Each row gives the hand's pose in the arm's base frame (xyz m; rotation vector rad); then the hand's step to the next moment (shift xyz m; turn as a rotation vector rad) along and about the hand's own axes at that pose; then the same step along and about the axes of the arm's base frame.
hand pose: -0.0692 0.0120 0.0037 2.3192 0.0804 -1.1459
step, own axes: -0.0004 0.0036 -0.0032 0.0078 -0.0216 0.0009
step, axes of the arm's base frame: 0.0031 -0.0014 0.0035 -0.0018 0.0165 -0.0159
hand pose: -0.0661 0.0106 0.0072 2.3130 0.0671 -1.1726
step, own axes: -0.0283 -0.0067 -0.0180 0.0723 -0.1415 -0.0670
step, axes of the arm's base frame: -0.0062 0.0199 0.0271 0.0546 0.1393 -0.0858
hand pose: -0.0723 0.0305 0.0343 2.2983 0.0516 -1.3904
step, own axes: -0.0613 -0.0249 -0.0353 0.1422 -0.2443 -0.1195
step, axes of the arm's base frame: -0.0072 0.0483 0.0569 0.1060 0.2386 -0.1613
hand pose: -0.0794 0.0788 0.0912 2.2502 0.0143 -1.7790
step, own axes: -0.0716 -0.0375 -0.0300 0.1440 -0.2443 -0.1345
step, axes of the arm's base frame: 0.0045 0.0541 0.0670 0.1208 0.2415 -0.1599
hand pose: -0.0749 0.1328 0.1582 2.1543 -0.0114 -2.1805
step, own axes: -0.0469 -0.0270 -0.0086 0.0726 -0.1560 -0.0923
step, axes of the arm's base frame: 0.0078 0.0301 0.0451 0.0838 0.1557 -0.0829
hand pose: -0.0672 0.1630 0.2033 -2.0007 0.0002 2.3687
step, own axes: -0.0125 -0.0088 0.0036 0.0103 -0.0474 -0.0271
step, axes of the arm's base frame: -0.0012 0.0085 0.0132 0.0265 0.0470 -0.0134
